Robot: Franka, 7 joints.
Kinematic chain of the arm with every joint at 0, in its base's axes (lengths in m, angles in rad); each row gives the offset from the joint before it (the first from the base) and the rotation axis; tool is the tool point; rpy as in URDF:
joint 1: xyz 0 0 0.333 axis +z
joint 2: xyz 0 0 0 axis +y
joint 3: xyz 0 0 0.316 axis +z
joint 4: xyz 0.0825 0 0 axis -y
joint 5: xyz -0.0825 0 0.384 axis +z
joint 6: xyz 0 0 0 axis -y
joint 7: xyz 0.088 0 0 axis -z
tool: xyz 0 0 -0.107 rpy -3.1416 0 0
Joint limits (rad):
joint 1: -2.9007..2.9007
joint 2: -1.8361..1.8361
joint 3: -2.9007..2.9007
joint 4: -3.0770..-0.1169
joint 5: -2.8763..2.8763
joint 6: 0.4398..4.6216
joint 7: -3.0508..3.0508
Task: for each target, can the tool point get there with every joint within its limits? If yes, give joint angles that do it. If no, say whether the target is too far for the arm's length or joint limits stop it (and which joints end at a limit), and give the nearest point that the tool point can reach.
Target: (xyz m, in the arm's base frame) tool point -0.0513 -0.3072 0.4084
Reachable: yes | joints -2.2154 -0.2148 0.8536 -2.5712 -1.0768 0.7739 0.5489
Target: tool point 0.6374 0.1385 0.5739
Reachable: yes | joints -2.1519 -0.8368 1.5910 -1.1790 1.1888 1.1544 -1.0641
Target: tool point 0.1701 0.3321 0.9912
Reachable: yes | joints 1.8809 0.9793 -2.3236 -1.0886 -1.3909 1.5003 -1.1030
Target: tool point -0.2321 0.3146 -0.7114
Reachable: no: too far | nearest point -0.2064 0.2798 -0.3569 | short by 0.357 m
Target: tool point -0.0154 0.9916 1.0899
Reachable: no: too far | nearest point -0.0106 0.6819 0.8535 | short by 0.390 m
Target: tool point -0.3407 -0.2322 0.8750
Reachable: yes | joints 0.0814 -1.3251 -0.4616 -1.0737 0.0989 1.2237 1.0012
